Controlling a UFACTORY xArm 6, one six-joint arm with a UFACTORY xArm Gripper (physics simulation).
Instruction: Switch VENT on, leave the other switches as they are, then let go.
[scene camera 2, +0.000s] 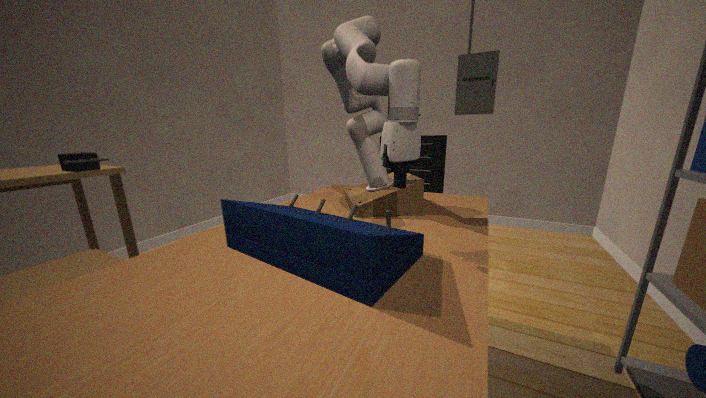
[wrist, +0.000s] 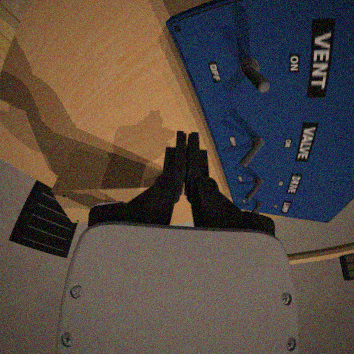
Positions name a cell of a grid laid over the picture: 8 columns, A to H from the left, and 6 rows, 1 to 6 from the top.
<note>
In view: the gripper (scene camera 2: E3) and a blue switch panel (wrist: G3).
The gripper shows as well in the wrist view (wrist: E3).
</note>
